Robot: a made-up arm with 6 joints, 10 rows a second.
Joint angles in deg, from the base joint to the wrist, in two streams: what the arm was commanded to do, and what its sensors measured. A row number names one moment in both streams.
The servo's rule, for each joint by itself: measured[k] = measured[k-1] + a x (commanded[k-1-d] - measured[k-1]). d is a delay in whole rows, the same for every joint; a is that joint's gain. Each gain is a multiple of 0.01, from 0.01 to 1. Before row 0 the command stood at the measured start. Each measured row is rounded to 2 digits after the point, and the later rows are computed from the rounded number. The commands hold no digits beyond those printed.
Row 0, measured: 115.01, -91.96, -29.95, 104.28, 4.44, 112.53
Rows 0 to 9, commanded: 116.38, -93.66, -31.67, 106.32, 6.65, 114.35; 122.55, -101.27, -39.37, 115.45, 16.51, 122.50; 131.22, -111.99, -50.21, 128.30, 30.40, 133.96; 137.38, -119.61, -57.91, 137.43, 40.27, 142.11; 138.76, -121.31, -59.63, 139.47, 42.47, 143.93; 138.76, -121.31, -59.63, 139.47, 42.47, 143.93; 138.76, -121.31, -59.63, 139.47, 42.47, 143.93; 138.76, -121.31, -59.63, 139.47, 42.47, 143.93; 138.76, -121.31, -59.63, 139.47, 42.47, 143.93; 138.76, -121.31, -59.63, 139.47, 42.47, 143.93
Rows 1 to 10, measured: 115.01, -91.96, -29.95, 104.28, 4.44, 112.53; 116.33, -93.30, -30.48, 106.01, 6.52, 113.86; 122.30, -99.60, -33.24, 114.03, 15.91, 120.17; 130.86, -109.39, -38.50, 126.16, 29.53, 130.24; 137.12, -117.46, -44.52, 135.74, 39.63, 138.91; 138.69, -120.50, -49.20, 138.91, 42.30, 142.57; 138.76, -121.14, -52.43, 139.39, 42.46, 143.56; 138.76, -121.27, -54.66, 139.46, 42.47, 143.83; 138.76, -121.30, -56.20, 139.47, 42.47, 143.90; 138.76, -121.31, -57.26, 139.47, 42.47, 143.92
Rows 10 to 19, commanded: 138.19, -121.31, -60.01, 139.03, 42.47, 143.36; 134.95, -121.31, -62.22, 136.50, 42.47, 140.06; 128.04, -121.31, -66.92, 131.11, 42.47, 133.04; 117.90, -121.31, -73.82, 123.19, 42.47, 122.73; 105.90, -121.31, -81.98, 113.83, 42.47, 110.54; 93.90, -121.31, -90.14, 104.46, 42.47, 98.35; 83.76, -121.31, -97.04, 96.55, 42.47, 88.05; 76.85, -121.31, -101.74, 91.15, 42.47, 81.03; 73.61, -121.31, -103.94, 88.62, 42.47, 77.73; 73.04, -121.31, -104.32, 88.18, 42.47, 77.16
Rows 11 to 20, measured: 138.76, -121.31, -57.99, 139.47, 42.47, 143.93; 138.21, -121.31, -58.62, 139.10, 42.47, 143.51; 135.08, -121.31, -59.74, 136.89, 42.47, 140.99; 128.32, -121.31, -61.97, 131.98, 42.47, 135.19; 118.32, -121.31, -65.64, 124.51, 42.47, 126.09; 106.40, -121.31, -70.71, 115.43, 42.47, 114.74; 94.40, -121.31, -76.73, 106.11, 42.47, 102.78; 84.19, -121.31, -83.03, 97.98, 42.47, 92.03; 77.14, -121.31, -88.83, 92.17, 42.47, 84.00; 73.75, -121.31, -93.51, 89.15, 42.47, 79.42
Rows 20 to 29, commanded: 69.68, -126.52, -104.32, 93.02, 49.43, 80.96; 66.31, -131.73, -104.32, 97.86, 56.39, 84.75; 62.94, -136.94, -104.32, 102.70, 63.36, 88.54; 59.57, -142.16, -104.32, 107.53, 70.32, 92.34; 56.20, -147.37, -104.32, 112.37, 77.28, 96.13; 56.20, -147.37, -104.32, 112.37, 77.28, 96.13; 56.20, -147.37, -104.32, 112.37, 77.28, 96.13; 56.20, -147.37, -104.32, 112.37, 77.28, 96.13; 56.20, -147.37, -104.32, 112.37, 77.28, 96.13; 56.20, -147.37, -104.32, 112.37, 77.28, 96.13
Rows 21 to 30, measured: 73.07, -121.31, -96.86, 88.33, 42.47, 77.77; 69.82, -125.43, -99.17, 92.32, 49.01, 80.10; 66.45, -130.41, -100.77, 97.03, 55.95, 83.49; 63.08, -135.57, -101.87, 101.85, 62.92, 87.18; 59.71, -140.78, -102.63, 106.68, 69.88, 90.95; 56.34, -145.99, -103.15, 111.52, 76.84, 94.73; 56.21, -147.08, -103.51, 112.24, 77.25, 95.75; 56.20, -147.31, -103.76, 112.35, 77.28, 96.03; 56.20, -147.36, -103.93, 112.37, 77.28, 96.10; 56.20, -147.37, -104.05, 112.37, 77.28, 96.12
